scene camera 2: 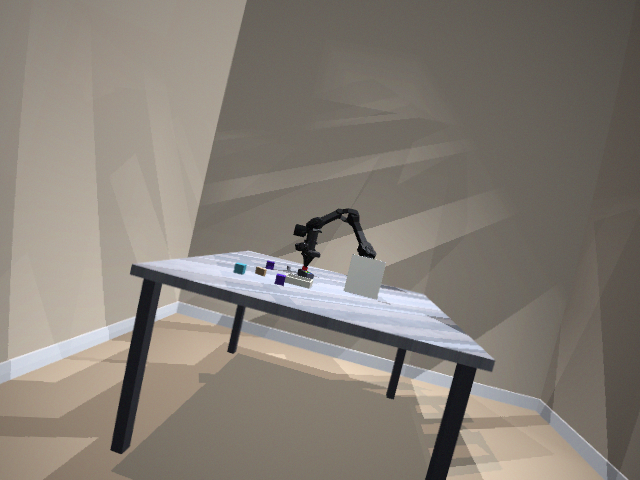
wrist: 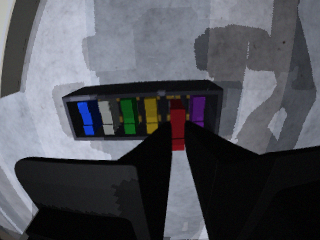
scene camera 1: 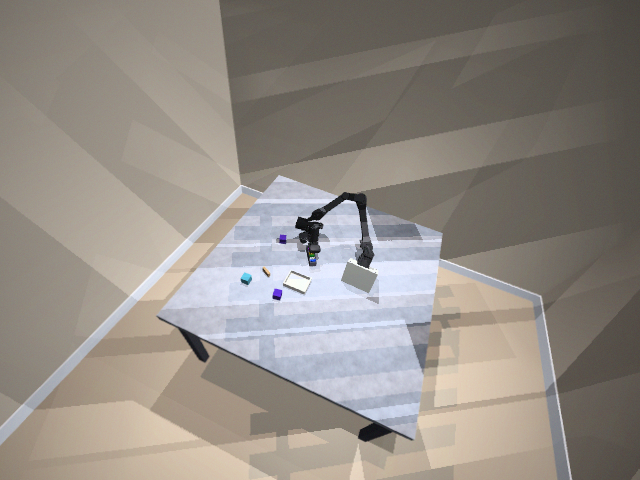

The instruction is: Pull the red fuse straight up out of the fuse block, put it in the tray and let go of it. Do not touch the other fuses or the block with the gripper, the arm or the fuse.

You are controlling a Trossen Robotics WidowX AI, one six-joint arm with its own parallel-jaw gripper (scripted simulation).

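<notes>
Held in the gripper (wrist: 177, 128) is a red fuse (wrist: 176, 110), which scene camera 1 does not show, since the fuse is hidden there by the gripper.
</notes>
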